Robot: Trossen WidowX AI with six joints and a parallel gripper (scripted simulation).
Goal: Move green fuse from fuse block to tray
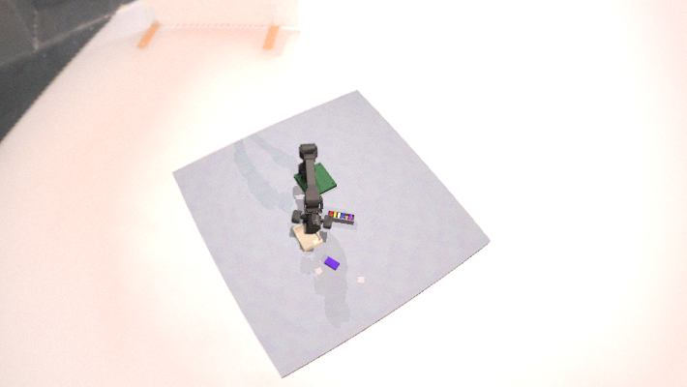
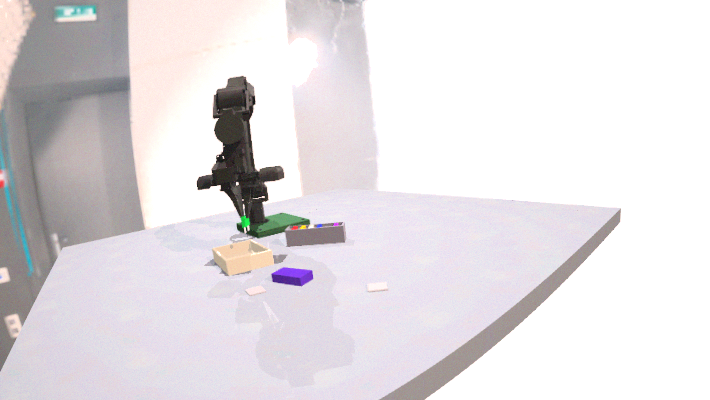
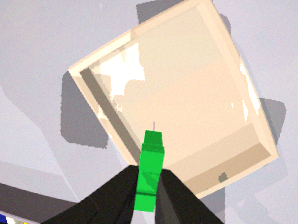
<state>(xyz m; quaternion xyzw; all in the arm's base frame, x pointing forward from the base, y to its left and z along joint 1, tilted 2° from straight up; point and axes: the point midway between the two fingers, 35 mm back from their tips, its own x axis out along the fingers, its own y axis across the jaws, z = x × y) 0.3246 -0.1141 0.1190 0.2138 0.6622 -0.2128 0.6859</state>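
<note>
The beige tray is 90 mm below my gripper tip, 20 mm to the right of it and 10 mm behind it. Also, from my gripper tip: yellow fuse (150 mm to the left, 70 mm below, 50 mm behind); green fuse (10 mm below); red fuse (130 mm to the left, 70 mm below, 60 mm behind).
</note>
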